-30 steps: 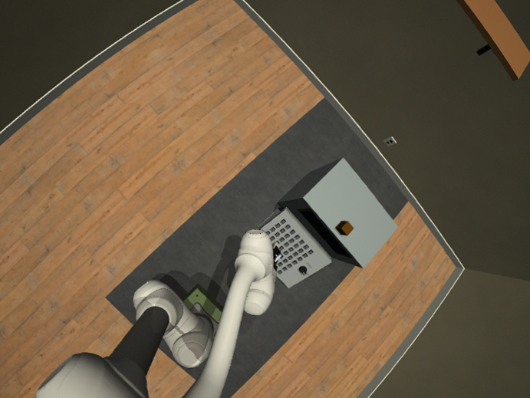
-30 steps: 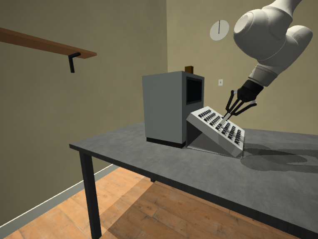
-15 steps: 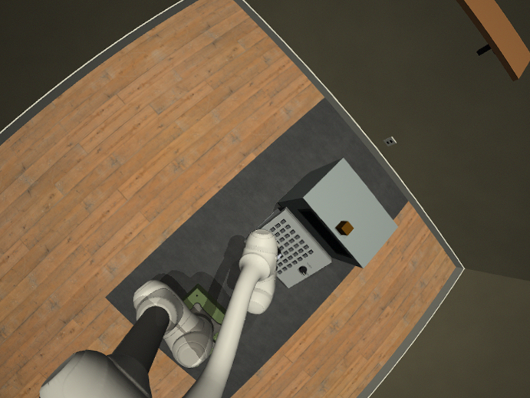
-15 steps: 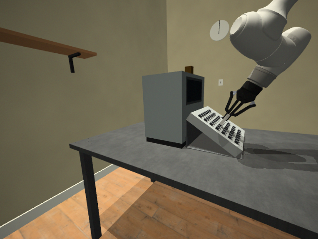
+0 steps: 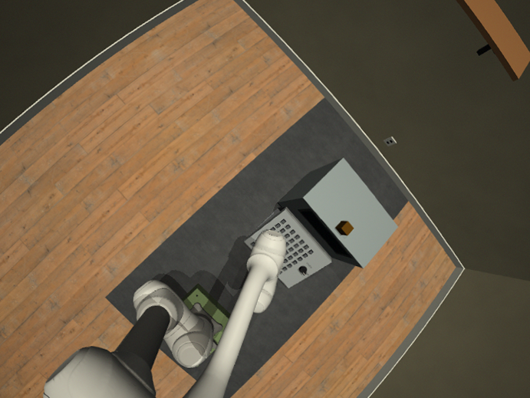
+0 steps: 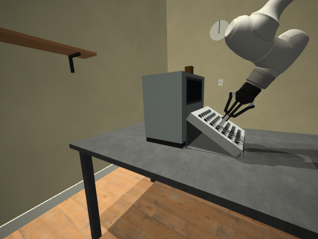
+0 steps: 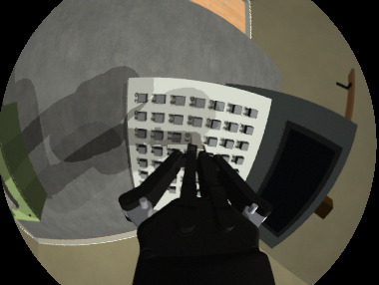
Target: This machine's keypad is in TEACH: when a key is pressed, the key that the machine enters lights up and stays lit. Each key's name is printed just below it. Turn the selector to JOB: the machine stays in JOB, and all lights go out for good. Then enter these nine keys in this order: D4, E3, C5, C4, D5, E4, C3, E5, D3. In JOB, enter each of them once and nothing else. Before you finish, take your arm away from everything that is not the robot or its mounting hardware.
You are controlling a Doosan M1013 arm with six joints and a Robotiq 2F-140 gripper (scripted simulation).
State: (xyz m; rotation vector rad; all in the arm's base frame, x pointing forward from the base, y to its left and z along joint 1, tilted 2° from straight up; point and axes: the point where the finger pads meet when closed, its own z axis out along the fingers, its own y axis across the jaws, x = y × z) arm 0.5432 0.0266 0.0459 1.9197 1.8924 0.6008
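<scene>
My gripper is now 10 mm past the key E4, 30 mm to the left of it and 50 mm above it. Also, from my hand: keypad: 40 mm ahead, 80 mm to the right, 60 mm below; then black selector knob: 20 mm ahead, 200 mm to the right, 20 mm below.
</scene>
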